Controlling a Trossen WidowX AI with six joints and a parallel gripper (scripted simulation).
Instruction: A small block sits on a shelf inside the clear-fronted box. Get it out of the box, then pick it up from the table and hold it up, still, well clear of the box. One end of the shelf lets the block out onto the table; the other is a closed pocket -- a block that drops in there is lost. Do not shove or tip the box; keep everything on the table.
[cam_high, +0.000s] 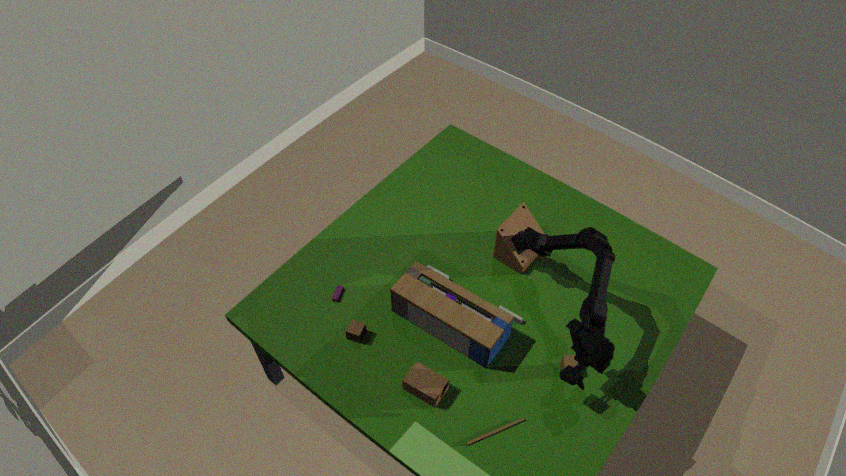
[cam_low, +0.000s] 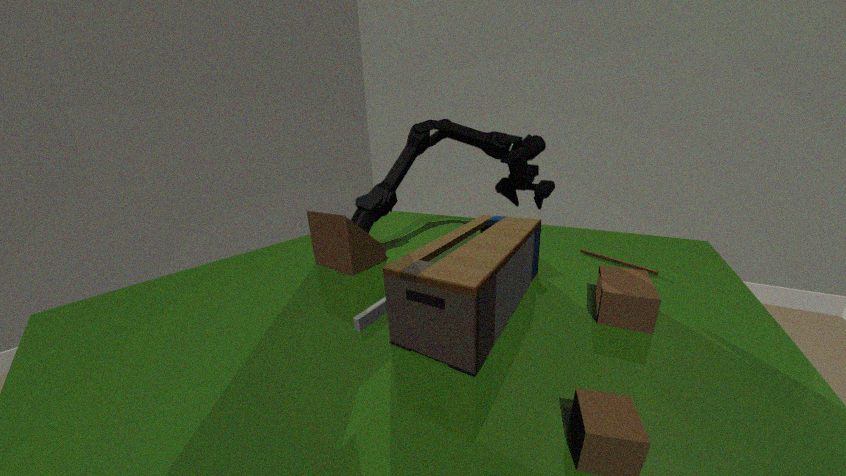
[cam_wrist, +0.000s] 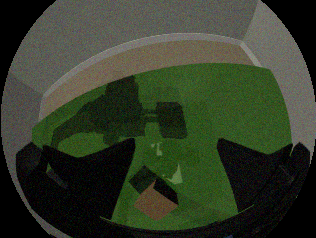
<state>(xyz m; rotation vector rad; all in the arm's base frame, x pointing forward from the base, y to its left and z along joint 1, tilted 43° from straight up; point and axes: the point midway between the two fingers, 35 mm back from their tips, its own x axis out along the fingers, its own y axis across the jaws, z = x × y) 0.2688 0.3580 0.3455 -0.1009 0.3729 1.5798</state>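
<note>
My gripper tip is now 52 cm to the left of the purple block, 9 cm short of it and 1 cm above it. Round my gripper tip: long box 50 cm to the right, 7 cm ahead, 4 cm below; then thin stick 29 cm ahead, 12 cm to the right, 9 cm below.
</note>
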